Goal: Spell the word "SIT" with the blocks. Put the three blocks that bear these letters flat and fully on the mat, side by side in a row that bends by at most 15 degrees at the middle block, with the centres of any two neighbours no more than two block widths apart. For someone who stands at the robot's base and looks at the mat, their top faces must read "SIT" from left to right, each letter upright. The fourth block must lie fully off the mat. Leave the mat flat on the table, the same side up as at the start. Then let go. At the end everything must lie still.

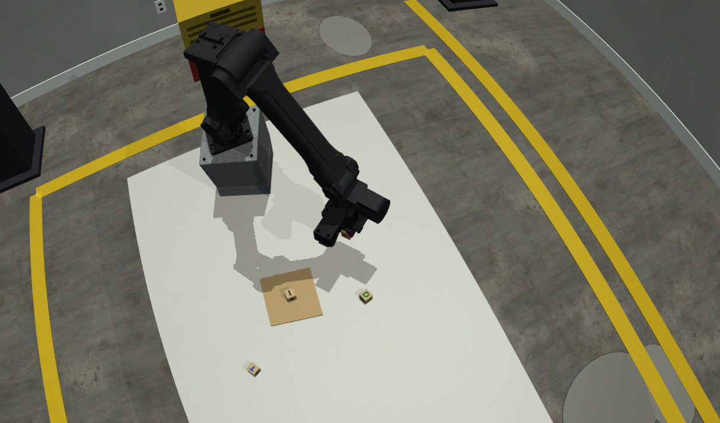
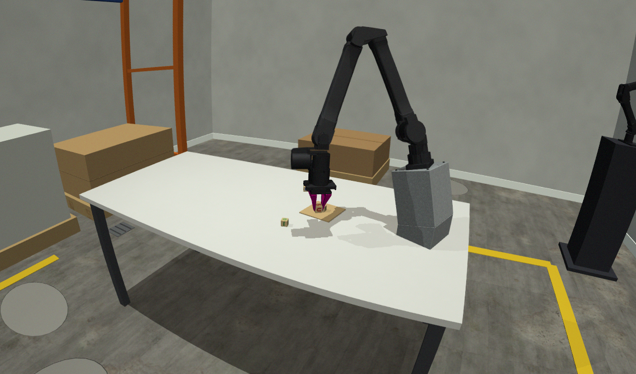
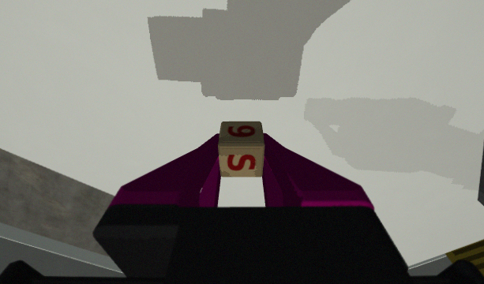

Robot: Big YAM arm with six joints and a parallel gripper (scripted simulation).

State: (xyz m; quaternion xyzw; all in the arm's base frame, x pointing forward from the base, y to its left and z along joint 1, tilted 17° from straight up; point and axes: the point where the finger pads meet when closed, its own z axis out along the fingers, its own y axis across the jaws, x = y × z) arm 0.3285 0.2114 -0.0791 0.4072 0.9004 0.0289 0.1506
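The S block lies right at my hand. Round my hand: I block: 190 mm to the right, 90 mm below, 70 mm ahead; then D block: 140 mm ahead, 100 mm below, 10 mm to the right; then tan mat: 190 mm to the right, 110 mm below, 70 mm ahead.
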